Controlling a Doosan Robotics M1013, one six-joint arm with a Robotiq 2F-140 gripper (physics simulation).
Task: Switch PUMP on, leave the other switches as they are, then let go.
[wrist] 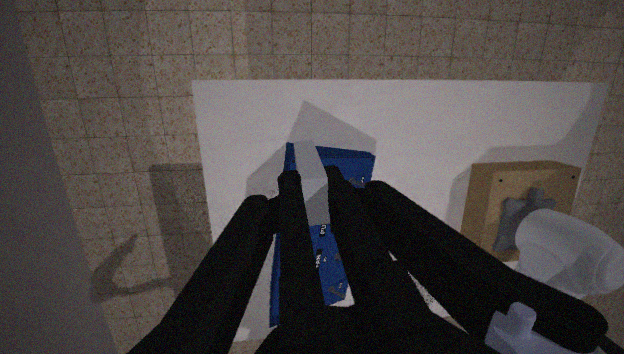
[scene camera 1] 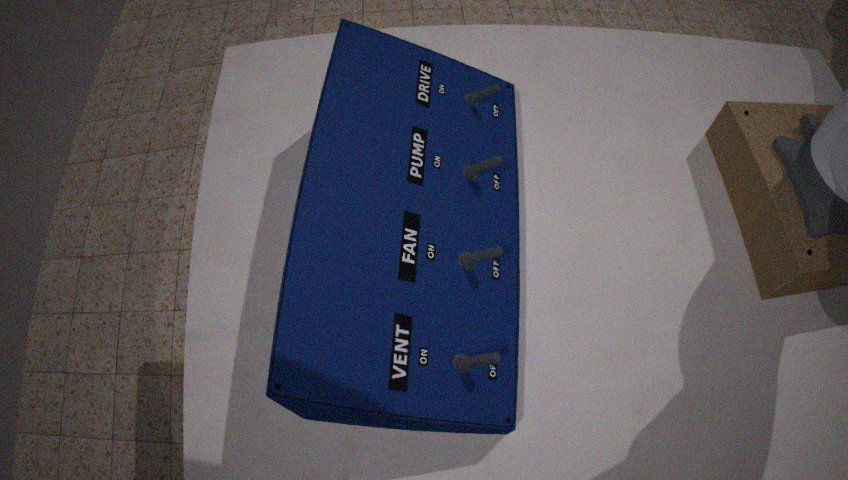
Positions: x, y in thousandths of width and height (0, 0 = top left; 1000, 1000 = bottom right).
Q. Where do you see a blue switch panel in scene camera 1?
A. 446, 636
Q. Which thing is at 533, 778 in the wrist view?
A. A blue switch panel.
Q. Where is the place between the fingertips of my gripper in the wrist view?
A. At 488, 448
